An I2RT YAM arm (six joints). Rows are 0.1 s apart.
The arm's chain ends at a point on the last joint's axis. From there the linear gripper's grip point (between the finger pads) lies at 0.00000 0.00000 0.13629 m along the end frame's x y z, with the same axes.
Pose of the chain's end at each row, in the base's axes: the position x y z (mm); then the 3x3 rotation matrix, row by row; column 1 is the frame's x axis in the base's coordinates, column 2 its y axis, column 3 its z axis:
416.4, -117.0, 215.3; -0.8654, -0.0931, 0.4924; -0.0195, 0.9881, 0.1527; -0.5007, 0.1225, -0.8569
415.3, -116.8, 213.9; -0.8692, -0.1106, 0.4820; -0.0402, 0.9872, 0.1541; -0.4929, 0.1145, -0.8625
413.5, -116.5, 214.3; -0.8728, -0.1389, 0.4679; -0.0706, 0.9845, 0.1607; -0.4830, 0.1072, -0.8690
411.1, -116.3, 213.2; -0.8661, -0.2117, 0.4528; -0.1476, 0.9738, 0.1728; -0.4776, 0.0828, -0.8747
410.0, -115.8, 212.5; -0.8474, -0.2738, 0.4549; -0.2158, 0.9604, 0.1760; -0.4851, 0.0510, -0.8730
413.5, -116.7, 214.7; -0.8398, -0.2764, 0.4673; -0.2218, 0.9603, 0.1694; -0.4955, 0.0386, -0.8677
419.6, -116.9, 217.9; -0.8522, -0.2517, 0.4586; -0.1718, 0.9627, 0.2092; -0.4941, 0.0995, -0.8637
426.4, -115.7, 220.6; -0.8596, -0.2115, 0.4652; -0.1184, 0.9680, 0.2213; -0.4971, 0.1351, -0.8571
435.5, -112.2, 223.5; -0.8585, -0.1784, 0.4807; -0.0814, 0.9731, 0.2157; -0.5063, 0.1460, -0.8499
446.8, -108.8, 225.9; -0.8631, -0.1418, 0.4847; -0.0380, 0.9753, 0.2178; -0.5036, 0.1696, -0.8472
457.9, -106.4, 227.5; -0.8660, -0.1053, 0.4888; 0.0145, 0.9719, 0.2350; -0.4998, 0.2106, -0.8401
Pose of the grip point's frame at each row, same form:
483.5, -96.2, 98.5; -0.8654, -0.0931, 0.4924; -0.0195, 0.9881, 0.1527; -0.5007, 0.1225, -0.8569
481.0, -95.8, 96.3; -0.8692, -0.1106, 0.4820; -0.0402, 0.9872, 0.1541; -0.4929, 0.1145, -0.8625
477.3, -94.6, 95.9; -0.8728, -0.1389, 0.4679; -0.0706, 0.9845, 0.1607; -0.4830, 0.1072, -0.8690
472.8, -92.7, 94.0; -0.8661, -0.2117, 0.4528; -0.1476, 0.9738, 0.1728; -0.4776, 0.0828, -0.8747
472.0, -91.8, 93.5; -0.8474, -0.2738, 0.4549; -0.2158, 0.9604, 0.1760; -0.4851, 0.0510, -0.8730
477.2, -93.6, 96.4; -0.8398, -0.2764, 0.4673; -0.2218, 0.9603, 0.1694; -0.4955, 0.0386, -0.8677
482.1, -88.4, 100.2; -0.8522, -0.2517, 0.4586; -0.1718, 0.9627, 0.2092; -0.4941, 0.0995, -0.8637
489.8, -85.5, 103.8; -0.8596, -0.2115, 0.4652; -0.1184, 0.9680, 0.2213; -0.4971, 0.1351, -0.8571
501.0, -82.8, 107.7; -0.8585, -0.1784, 0.4807; -0.0814, 0.9731, 0.2157; -0.5063, 0.1460, -0.8499
512.9, -79.1, 110.4; -0.8631, -0.1418, 0.4847; -0.0380, 0.9753, 0.2178; -0.5036, 0.1696, -0.8472
524.5, -74.4, 113.0; -0.8660, -0.1053, 0.4888; 0.0145, 0.9719, 0.2350; -0.4998, 0.2106, -0.8401

